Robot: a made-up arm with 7 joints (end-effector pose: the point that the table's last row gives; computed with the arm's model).
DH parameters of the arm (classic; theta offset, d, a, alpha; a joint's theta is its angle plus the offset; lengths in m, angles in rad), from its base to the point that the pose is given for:
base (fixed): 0 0 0 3.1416
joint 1: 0 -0.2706 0 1.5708
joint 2: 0 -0.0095 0 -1.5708
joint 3: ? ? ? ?
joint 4: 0 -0.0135 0 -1.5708
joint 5: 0 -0.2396 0 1.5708
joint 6: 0 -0.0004 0 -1.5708
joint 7: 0 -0.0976 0 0
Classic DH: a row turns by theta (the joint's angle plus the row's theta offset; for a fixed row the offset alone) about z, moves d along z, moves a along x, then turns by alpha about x.
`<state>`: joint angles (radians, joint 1 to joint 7).
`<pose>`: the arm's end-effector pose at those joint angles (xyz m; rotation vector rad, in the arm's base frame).
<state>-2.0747 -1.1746 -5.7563 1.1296 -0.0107 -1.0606 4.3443</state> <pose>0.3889 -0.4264 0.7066 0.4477 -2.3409 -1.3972</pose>
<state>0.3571 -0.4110 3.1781 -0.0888 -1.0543 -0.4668 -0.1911</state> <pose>-0.2442 0.1344 1.0338 1.1067 -2.6604 0.4766</pose>
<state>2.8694 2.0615 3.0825 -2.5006 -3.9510 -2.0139 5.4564</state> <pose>-0.2458 -0.0165 -0.0504 0.3717 0.8777 -0.4331</pose>
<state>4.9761 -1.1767 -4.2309 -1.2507 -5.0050 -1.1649 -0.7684</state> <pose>-0.3046 -0.3671 0.6569 1.2138 -2.4606 0.5484</pose>
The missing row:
joint 3: 0 -0.4863 0 1.5708
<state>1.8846 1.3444 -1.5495 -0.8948 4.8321 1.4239 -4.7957</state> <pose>-0.3795 -0.5270 0.5016 2.6199 -1.6680 0.0453</pose>
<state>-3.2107 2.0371 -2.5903 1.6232 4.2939 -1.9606 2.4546</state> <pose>-0.4327 -0.2074 0.1809 -0.9620 -0.4285 1.0373</pose>
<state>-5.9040 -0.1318 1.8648 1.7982 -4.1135 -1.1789 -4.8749</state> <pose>-0.1623 -0.2308 0.6399 -0.3777 -1.0377 -1.0796</pose>
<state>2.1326 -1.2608 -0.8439 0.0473 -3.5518 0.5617 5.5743</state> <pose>0.3629 0.6822 0.5213 0.2351 -2.1994 1.9085</pose>
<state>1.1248 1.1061 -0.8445 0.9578 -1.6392 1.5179 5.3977</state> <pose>0.4312 -0.4541 0.4932 0.6088 -2.3381 0.5354</pose>
